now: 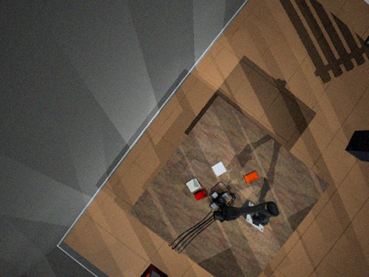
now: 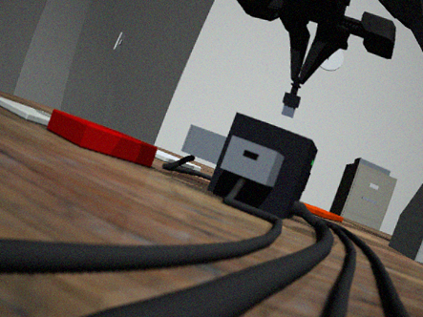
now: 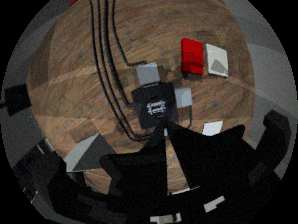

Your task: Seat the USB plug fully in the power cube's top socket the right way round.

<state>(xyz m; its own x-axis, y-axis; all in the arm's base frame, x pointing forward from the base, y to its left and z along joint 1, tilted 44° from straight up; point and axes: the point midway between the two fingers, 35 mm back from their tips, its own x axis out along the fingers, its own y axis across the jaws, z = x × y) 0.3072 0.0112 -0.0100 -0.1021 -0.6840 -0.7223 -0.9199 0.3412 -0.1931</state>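
The dark USB plug lies 20 mm below my gripper tip. Also, from my gripper tip: white flat tile (250 mm ahead, 130 mm below, 10 mm to the left); then orange tile (300 mm to the right, 150 mm behind, 130 mm below); then red block (150 mm ahead, 120 mm below, 60 mm to the left).
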